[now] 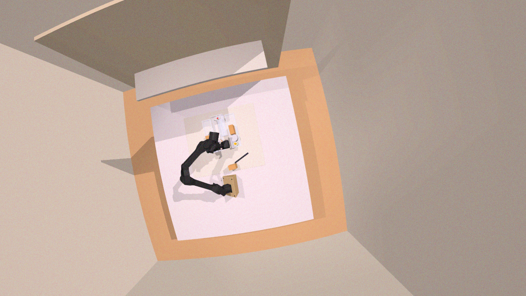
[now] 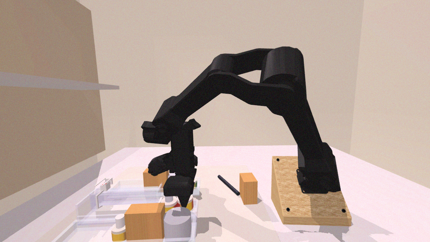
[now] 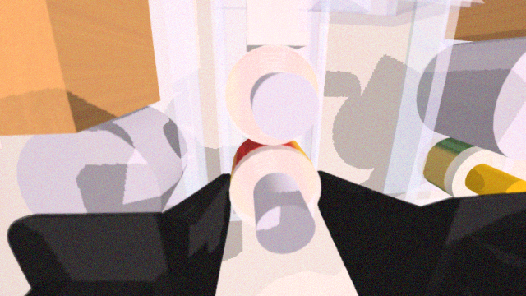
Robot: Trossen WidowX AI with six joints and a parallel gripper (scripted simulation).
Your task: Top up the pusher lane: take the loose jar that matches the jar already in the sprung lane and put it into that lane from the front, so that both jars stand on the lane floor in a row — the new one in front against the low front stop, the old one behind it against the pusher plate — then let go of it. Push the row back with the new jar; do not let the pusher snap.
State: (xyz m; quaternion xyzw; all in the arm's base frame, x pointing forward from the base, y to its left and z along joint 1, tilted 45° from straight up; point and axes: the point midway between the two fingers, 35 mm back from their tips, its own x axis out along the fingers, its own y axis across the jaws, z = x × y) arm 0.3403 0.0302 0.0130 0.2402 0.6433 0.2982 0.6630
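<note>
The clear sprung lane lies 15 cm ahead of my gripper tip, 2 cm below it and 1 cm to the right of it. The rest, counted from my gripper tip: small jar (12 cm ahead, 9 cm to the left); then small orange block (18 cm behind, 8 cm to the right); then white pusher plate (15 cm ahead, 2 cm to the right, 1 cm above).
</note>
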